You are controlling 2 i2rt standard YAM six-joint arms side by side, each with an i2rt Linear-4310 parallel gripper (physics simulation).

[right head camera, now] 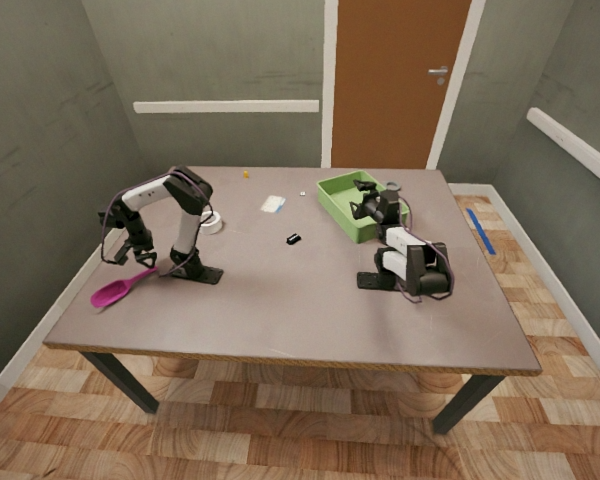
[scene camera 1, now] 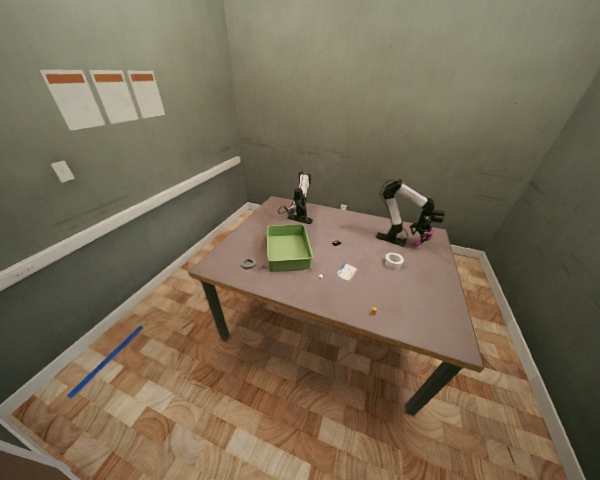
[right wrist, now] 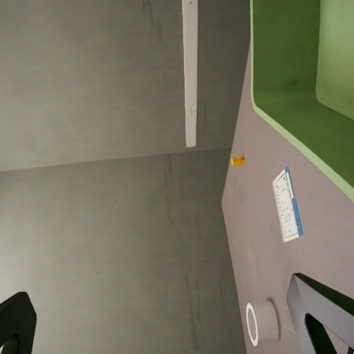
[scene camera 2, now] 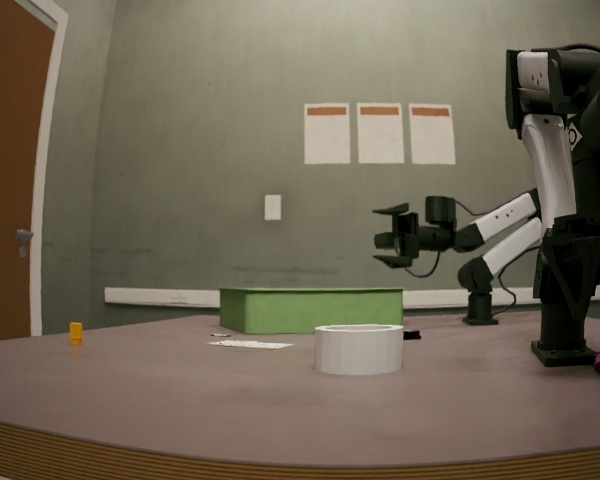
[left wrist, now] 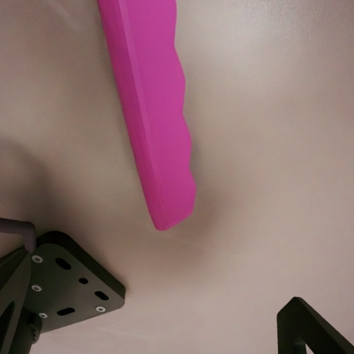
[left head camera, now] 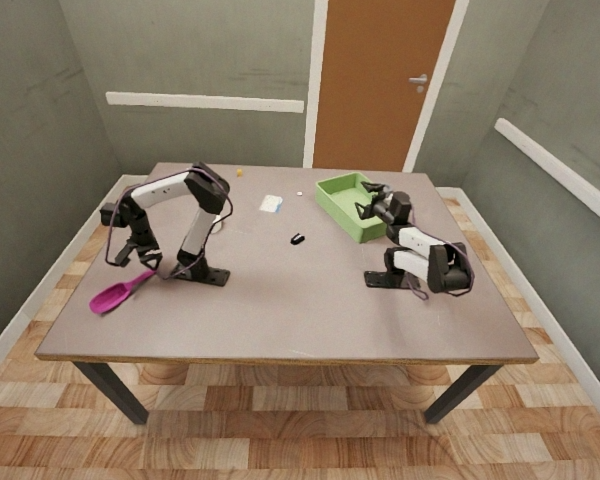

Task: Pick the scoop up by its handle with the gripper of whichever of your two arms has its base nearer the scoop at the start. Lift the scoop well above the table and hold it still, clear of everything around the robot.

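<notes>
The magenta scoop lies on the table near its left edge in the head views, its handle pointing toward the left arm's base. In the left wrist view the handle runs down from the top, its end above the fingertip line. My left gripper is open and empty, pointing down, a little above the table by the handle end. My right gripper is open and empty, level, raised by the green bin.
The left arm's base plate is close to the handle end. A white tape roll stands behind that arm. The green bin, a black clip, a white-and-blue card and a yellow piece are farther off.
</notes>
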